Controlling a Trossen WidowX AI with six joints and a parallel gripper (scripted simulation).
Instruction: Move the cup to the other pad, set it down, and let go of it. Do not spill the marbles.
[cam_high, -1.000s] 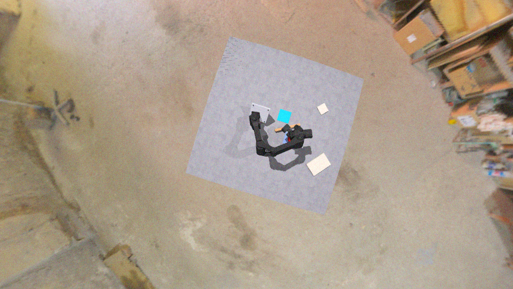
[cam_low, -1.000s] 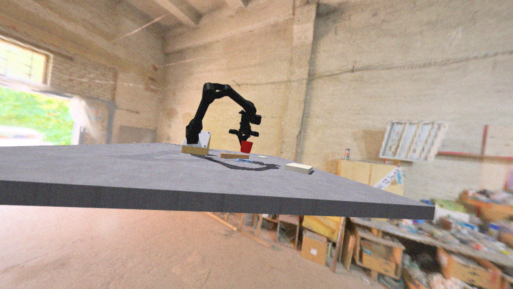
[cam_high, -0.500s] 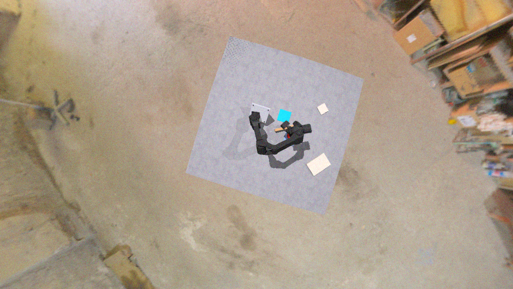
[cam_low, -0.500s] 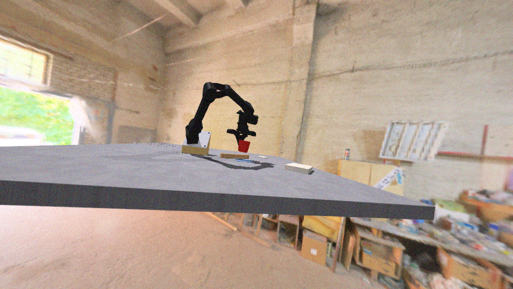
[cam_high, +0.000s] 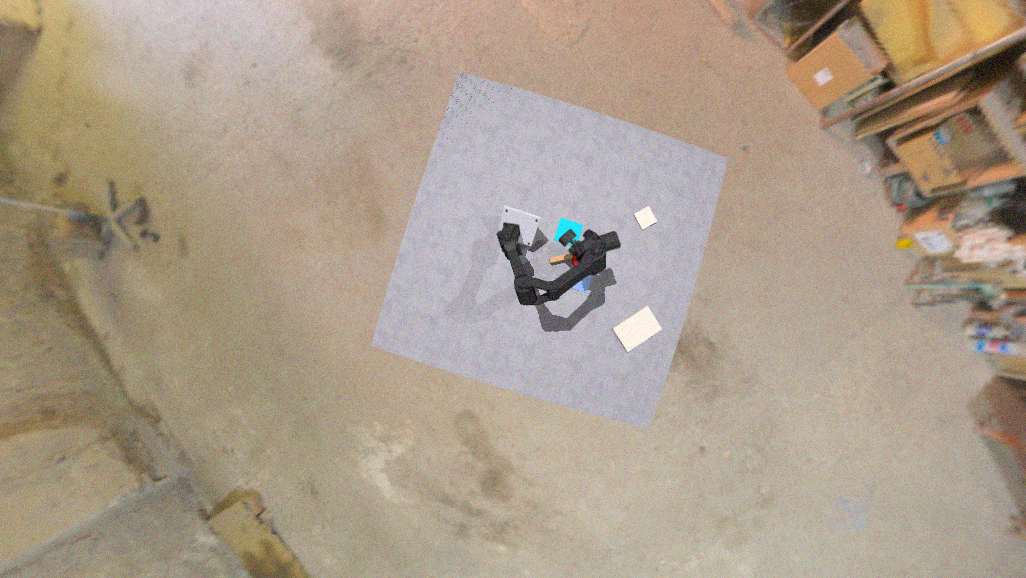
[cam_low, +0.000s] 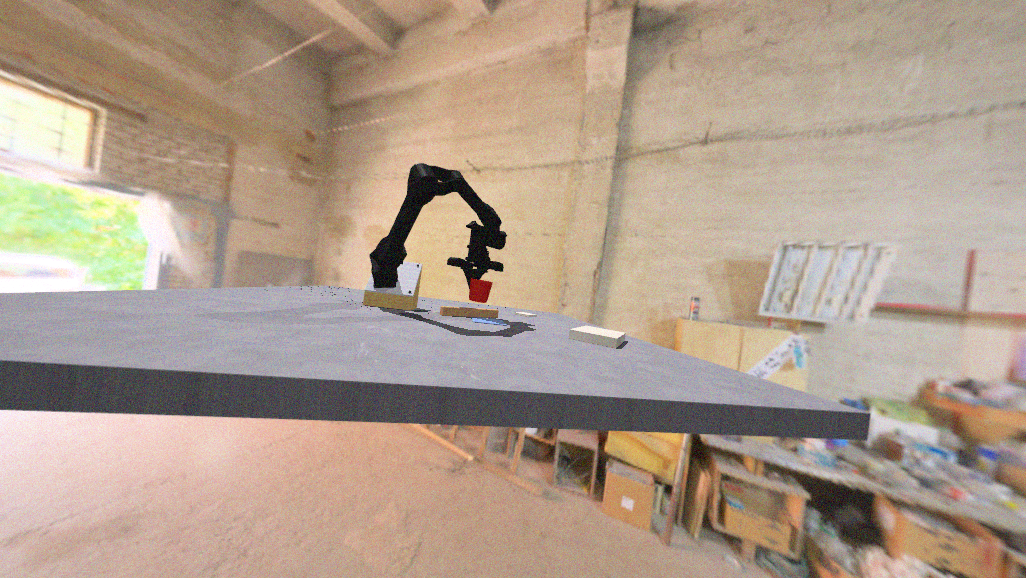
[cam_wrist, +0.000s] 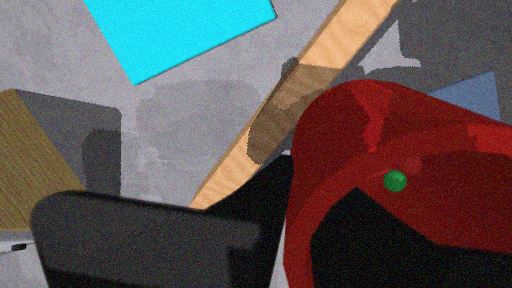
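Right now the green marble is 3 cm ahead of my gripper tip, 4 cm to the right of it and 2 cm below it. Also, from my gripper tip: blue marble (4 cm ahead, 2 cm to the right, 2 cm below); then thin wooden bar (1 cm ahead, 1 cm to the left, 9 cm below); then red cup (2 cm ahead, 2 cm to the right).
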